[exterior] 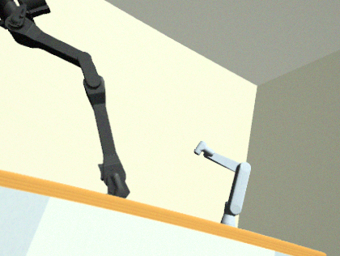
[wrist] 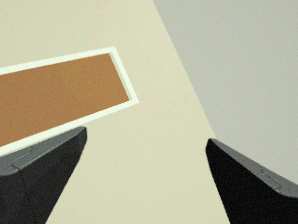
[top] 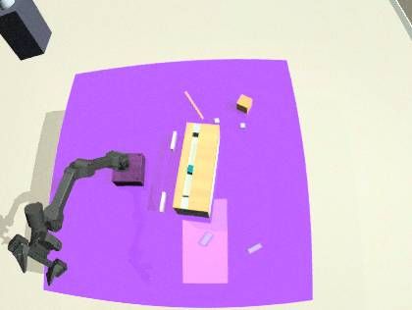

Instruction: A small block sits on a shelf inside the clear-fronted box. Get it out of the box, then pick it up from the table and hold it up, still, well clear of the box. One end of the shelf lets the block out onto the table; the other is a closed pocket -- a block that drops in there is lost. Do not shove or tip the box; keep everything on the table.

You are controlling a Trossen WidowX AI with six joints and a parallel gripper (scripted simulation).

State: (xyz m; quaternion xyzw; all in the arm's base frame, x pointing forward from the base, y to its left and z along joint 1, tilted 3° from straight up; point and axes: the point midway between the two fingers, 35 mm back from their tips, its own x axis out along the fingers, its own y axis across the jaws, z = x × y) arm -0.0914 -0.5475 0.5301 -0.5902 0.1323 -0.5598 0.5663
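Right now my gripper tip is 38 cm short of the long orange box, 50 cm to the right of it and 58 cm above it. From my gripper tip the other things lie so: orange cube: 66 cm ahead, 83 cm to the left, 61 cm below; then thin orange stick: 41 cm ahead, 87 cm to the left, 64 cm below; then teal block: 39 cm ahead, 49 cm to the left, 56 cm below.
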